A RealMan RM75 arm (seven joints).
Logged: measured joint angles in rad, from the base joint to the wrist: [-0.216, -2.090, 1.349, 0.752, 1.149, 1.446, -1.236]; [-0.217, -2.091, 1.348, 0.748, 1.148, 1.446, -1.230]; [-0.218, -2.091, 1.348, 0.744, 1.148, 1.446, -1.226]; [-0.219, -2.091, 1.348, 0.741, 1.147, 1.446, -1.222]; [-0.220, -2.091, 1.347, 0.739, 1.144, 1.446, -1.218]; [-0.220, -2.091, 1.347, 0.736, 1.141, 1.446, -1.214]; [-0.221, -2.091, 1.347, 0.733, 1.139, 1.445, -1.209]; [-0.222, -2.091, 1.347, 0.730, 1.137, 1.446, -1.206]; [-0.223, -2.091, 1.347, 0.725, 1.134, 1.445, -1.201]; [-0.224, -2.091, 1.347, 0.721, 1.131, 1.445, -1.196]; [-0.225, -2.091, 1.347, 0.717, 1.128, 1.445, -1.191]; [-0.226, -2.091, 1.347, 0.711, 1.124, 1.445, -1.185]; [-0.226, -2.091, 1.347, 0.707, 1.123, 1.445, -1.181]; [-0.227, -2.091, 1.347, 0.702, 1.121, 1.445, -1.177]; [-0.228, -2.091, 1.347, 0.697, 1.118, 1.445, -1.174]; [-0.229, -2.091, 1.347, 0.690, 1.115, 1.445, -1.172]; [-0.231, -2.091, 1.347, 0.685, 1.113, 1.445, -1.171]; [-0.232, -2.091, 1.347, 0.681, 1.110, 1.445, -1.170]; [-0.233, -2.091, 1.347, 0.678, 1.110, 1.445, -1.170]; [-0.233, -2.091, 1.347, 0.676, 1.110, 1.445, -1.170]
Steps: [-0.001, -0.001, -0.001, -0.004, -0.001, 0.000, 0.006]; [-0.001, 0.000, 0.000, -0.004, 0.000, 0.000, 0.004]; [-0.001, 0.000, 0.000, -0.003, -0.001, 0.000, 0.004]; [-0.001, 0.000, -0.001, -0.002, -0.003, 0.000, 0.004]; [0.000, 0.000, 0.000, -0.003, -0.003, 0.000, 0.004]; [-0.001, 0.000, 0.000, -0.003, -0.002, -0.001, 0.005]; [-0.001, 0.000, 0.000, -0.003, -0.002, 0.001, 0.003]; [-0.001, 0.000, 0.000, -0.005, -0.003, -0.001, 0.005]; [-0.001, 0.000, 0.000, -0.004, -0.003, 0.000, 0.005]; [-0.001, 0.000, 0.000, -0.004, -0.003, 0.000, 0.005]; [-0.001, 0.000, 0.000, -0.006, -0.004, 0.000, 0.006]; [0.000, 0.000, 0.000, -0.004, -0.001, 0.000, 0.004]; [-0.001, 0.000, 0.000, -0.005, -0.002, 0.000, 0.004]; [-0.001, 0.000, 0.000, -0.005, -0.003, 0.000, 0.003]; [-0.001, 0.000, 0.000, -0.007, -0.003, 0.000, 0.002]; [-0.002, 0.000, 0.000, -0.005, -0.002, 0.000, 0.001]; [-0.001, 0.000, 0.000, -0.004, -0.003, 0.000, 0.001]; [-0.001, 0.000, 0.000, -0.003, 0.000, 0.000, 0.000]; [0.000, 0.000, 0.000, -0.002, 0.000, 0.000, 0.000]
